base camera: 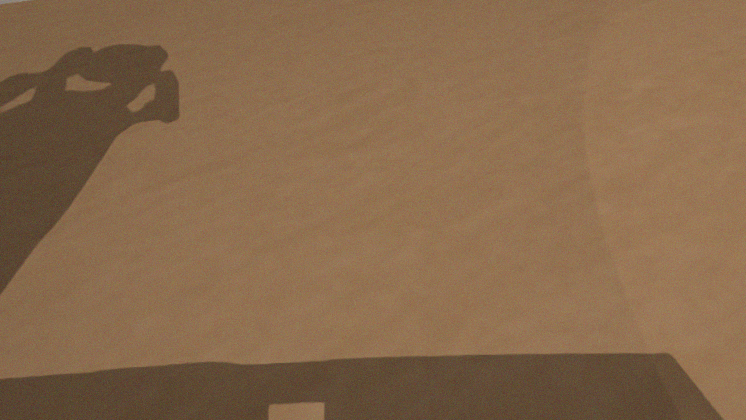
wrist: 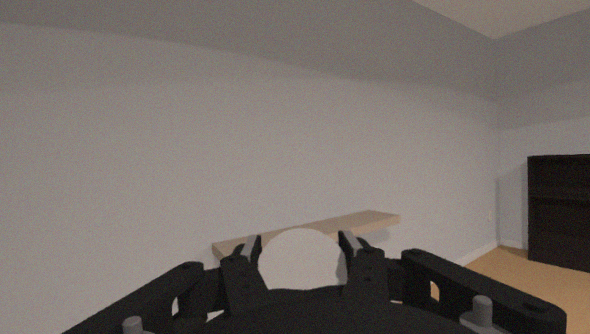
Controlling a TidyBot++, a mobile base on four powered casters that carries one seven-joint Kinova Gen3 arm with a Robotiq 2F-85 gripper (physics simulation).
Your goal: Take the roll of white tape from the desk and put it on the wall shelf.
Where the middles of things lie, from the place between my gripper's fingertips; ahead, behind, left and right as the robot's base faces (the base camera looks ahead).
The roll of white tape [wrist: 302, 258] lies 2 cm behind my hand and 1 cm below it.
